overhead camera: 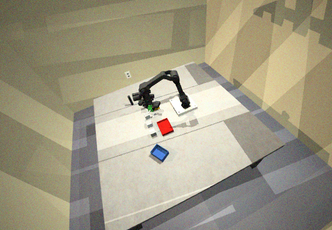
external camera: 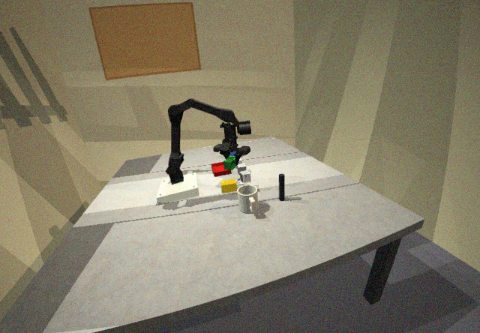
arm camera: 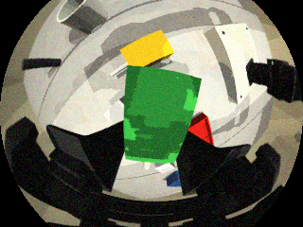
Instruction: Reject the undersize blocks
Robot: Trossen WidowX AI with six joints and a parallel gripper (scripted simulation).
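My gripper tip is now 20 mm past the red reject tray, 170 mm to the right of it and 90 mm above it. Round my gripper tip: green GO gauge (10 mm ahead, 10 mm to the left, 20 mm above); yellow block (30 mm behind, 80 mm to the right, 70 mm below); steel block (80 mm ahead, 70 mm to the left, 70 mm below).
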